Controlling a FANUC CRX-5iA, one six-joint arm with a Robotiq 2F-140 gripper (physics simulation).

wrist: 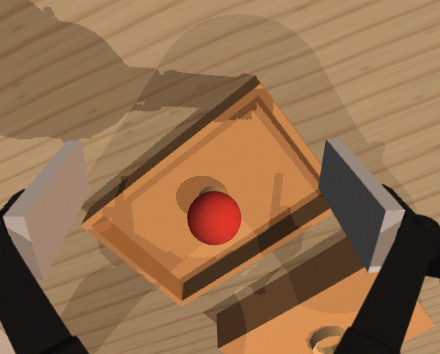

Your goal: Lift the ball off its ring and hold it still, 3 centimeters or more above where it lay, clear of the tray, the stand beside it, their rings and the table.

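Places are measured from the arm's base along level axes (x back, y right, z up), in millimetres.
Where they show: gripper, fingertip midpoint: (205, 165).
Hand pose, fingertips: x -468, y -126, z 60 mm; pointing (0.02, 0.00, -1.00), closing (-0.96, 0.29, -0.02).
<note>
After its pixels a point has its place.
A red ball (214, 218) @[y -55, x -454, z 6 mm] sits inside the orange tray, a little below the view's middle. A small part of its pale ring (213, 190) @[y -65, x -456, z -19 mm] shows just above the ball; the rest is hidden under it. The tray (240, 145) @[y -88, x -487, z -43 mm] is rectangular with low walls and lies turned at an angle. My gripper (205, 165) @[y -126, x -468, z 60 mm] is open and empty, with one finger pad at the left and one at the right of the ball, both well apart from it. The right pad overlaps the tray's right corner in the view. How high the fingers are above the tray is hard to tell.
The orange stand (280, 327) @[y 94, x -479, z 0 mm] is beside the tray at the lower right, partly cut off and partly behind the right finger. Its ring (315, 337) @[y 115, x -510, z 5 mm] shows near the bottom edge. The wooden table (385, 60) @[y -125, x -615, z -46 mm] bears shadows of the arm and gripper.
</note>
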